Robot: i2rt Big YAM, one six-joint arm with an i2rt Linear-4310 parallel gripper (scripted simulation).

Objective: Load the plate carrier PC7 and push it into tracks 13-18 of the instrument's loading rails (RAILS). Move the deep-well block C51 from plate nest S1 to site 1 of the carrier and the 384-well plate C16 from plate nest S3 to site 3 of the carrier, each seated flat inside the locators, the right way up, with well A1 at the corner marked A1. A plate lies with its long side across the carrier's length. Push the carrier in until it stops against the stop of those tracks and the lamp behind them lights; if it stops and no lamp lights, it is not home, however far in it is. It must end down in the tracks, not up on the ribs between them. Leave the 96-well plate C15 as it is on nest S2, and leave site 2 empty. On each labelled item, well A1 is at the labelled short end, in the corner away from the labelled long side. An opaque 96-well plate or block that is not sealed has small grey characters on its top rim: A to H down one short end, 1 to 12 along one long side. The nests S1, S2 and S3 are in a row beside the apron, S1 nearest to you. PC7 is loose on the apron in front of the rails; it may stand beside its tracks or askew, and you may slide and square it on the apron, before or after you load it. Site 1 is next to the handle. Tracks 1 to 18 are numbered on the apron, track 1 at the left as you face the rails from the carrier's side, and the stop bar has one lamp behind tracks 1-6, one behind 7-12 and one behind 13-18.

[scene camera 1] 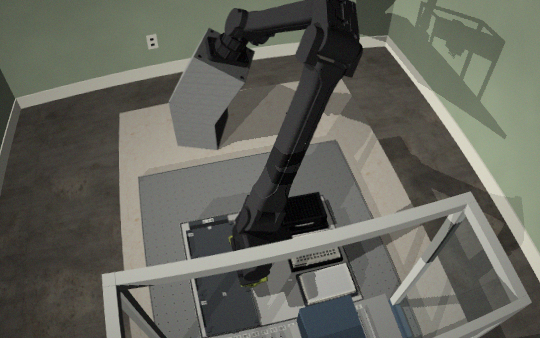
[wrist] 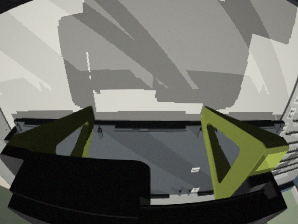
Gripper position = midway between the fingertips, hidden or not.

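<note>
My gripper (wrist: 147, 112) is visible to me. I can also see a dark carrier PC7 (scene camera 1: 222, 300), and it (wrist: 175, 151) appears in the wrist view too. There is a white frame bar (scene camera 1: 251, 257), and there is a white block (scene camera 1: 321, 285), though in the wrist view the white block is out of frame.
</note>
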